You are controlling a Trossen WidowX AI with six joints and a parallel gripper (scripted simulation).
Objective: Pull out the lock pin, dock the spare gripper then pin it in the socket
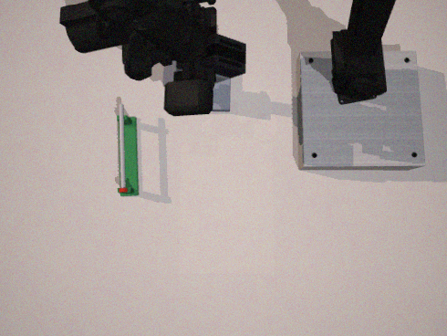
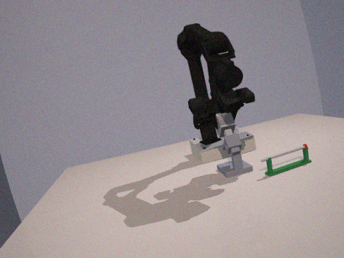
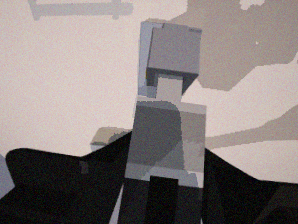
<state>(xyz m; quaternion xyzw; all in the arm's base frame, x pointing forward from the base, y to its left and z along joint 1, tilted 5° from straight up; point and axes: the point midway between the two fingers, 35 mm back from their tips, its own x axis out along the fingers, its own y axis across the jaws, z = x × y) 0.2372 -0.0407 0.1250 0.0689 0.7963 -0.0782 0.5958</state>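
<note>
My gripper tip is 170 mm short of the green cradle, 110 mm above it and 90 mm to the right of it. Round my gripper tip: grey mount 80 mm below, 40 mm ahead, 10 mm to the right; then spare gripper 10 mm ahead, 10 mm above.
</note>
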